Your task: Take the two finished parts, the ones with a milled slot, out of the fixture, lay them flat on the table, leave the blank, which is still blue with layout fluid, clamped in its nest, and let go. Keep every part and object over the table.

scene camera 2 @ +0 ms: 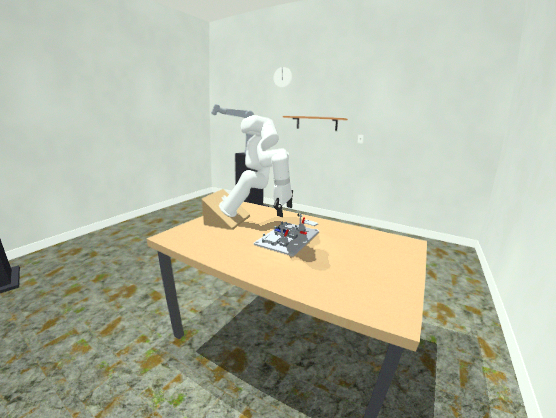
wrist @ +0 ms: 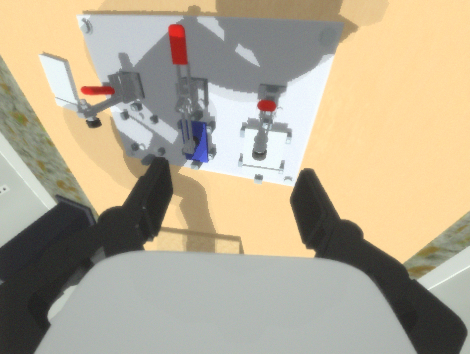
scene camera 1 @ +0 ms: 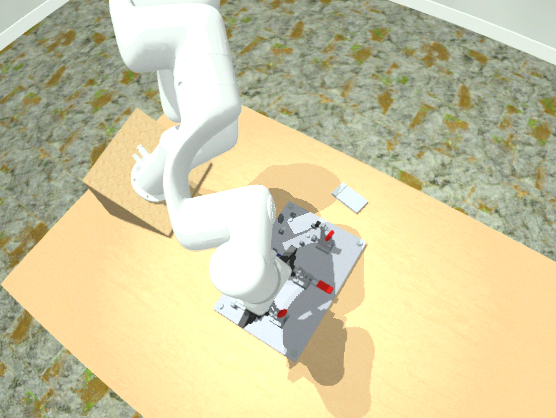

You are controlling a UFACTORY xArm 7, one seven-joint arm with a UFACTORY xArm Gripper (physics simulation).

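Pixels of known places: gripper, fingertip midpoint: point(scene camera 2: 285, 212) point(wrist: 234, 179); arm's base, link origin: point(scene camera 2: 227, 209) point(scene camera 1: 154, 179).
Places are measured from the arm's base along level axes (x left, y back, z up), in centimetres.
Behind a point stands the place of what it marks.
One finished part point(scene camera 1: 350, 198) {x 36.1, y -38.7, z -7.3 cm} point(scene camera 2: 310, 223) {x 34.7, y -39.6, z -7.4 cm} point(wrist: 58, 79) {x 36.3, y -39.3, z -7.3 cm}, a pale plate with a line near one end, lies flat on the table beside the fixture point(scene camera 1: 352, 255) {x 23.6, y -50.2, z -6.8 cm} point(scene camera 2: 274, 247) {x -6.3, y -47.3, z -6.8 cm} point(wrist: 225, 115) {x 5.1, y -44.0, z -6.8 cm}. The other finished part point(wrist: 275, 141) {x -3.4, y -43.8, z -4.8 cm} sits in its nest at the fixture's right in the wrist view; the arm hides it in scene camera 1. Its clamp plunger shows over it; contact cannot be told. The blue blank point(wrist: 201, 146) {x 7.2, y -38.7, z -4.2 cm} is in the middle nest under its clamp arm. The third nest is empty. My gripper point(scene camera 2: 285, 210) {x 0.1, y -47.8, z 10.9 cm} point(wrist: 234, 179) {x 0.1, y -47.8, z 10.9 cm} is open and empty, above the fixture.
Three clamps with red handles stand on the fixture: the middle handle point(scene camera 1: 324, 286) {x 11.4, y -51.6, z -2.2 cm} point(wrist: 178, 45) {x 11.2, y -51.8, z -2.2 cm} lies low, the left clamp point(wrist: 97, 90) {x 20.2, y -44.6, z 0.6 cm} has its arm raised, the right handle point(scene camera 1: 282, 313) {x -0.6, y -50.2, z 2.1 cm} point(wrist: 266, 105) {x -0.2, y -50.3, z 2.1 cm} points up. The arm's wooden base block point(scene camera 1: 125, 200) {x -9.5, y -1.5, z 2.0 cm} point(scene camera 2: 215, 214) {x -11.1, y -2.4, z 0.1 cm} stands at the table's back.
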